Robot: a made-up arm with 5 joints.
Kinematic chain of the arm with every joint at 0, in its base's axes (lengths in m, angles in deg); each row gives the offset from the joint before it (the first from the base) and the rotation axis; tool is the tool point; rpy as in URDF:
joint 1: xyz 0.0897 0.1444 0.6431 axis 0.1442 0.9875 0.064
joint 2: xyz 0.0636 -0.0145 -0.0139 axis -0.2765 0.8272 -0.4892
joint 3: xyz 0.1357 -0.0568 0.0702 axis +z
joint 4: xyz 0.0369 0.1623 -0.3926 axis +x
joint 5: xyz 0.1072 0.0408 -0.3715 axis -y
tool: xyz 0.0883 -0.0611 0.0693 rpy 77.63 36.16 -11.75
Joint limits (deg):
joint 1: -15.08..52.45
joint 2: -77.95..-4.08
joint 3: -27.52..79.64
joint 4: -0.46..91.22
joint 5: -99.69..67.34
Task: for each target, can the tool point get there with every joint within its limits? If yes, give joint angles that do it. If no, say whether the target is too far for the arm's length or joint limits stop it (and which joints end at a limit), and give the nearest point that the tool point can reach.
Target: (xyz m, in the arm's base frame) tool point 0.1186 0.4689 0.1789
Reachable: yes | joints -0.22 -23.87 62.74 64.42 22.68
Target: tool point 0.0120 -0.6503 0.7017
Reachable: no: joint limits stop it (at a limit: joint 1, joint 2, joint 3, joint 4, joint 5) | nearest point -0.3089 0.2718 0.5801 | short by 0.984 m
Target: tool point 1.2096 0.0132 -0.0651
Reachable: no: too far | nearest point 0.8386 0.1472 0.1082 | short by 0.431 m
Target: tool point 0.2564 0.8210 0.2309
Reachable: yes | joints 28.42 -57.53 34.01 32.66 -55.12
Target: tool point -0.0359 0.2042 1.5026
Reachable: no: joint limits stop it (at a limit: joint 1, joint 2, joint 3, joint 4) | nearest point 0.2777 0.7118 1.0568 | short by 0.745 m
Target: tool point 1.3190 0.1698 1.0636
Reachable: no: too far | nearest point 0.8892 0.4951 0.6888 | short by 0.656 m
